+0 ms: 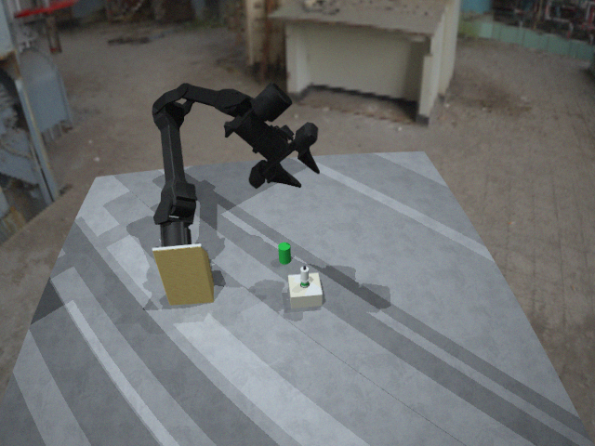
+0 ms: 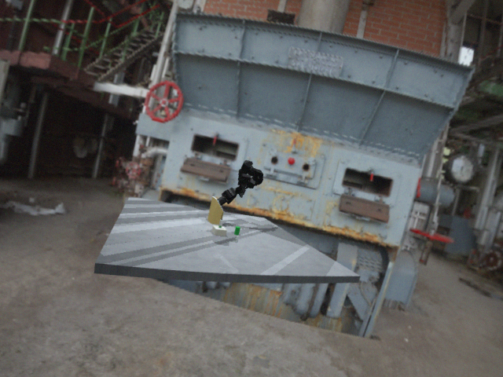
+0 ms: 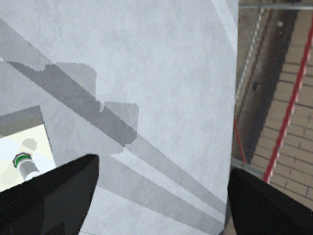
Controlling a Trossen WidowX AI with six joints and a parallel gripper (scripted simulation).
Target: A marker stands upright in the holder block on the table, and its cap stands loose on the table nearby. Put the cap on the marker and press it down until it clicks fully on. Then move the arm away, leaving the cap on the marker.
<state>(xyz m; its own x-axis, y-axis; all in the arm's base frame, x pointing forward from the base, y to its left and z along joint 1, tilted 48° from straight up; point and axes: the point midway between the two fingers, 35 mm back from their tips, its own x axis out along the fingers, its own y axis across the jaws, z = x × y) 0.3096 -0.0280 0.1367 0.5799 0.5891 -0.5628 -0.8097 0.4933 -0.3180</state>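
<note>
Now: the cap 250 mm below my gripper tip, 70 mm behind it and 40 mm to the left of it.
</note>
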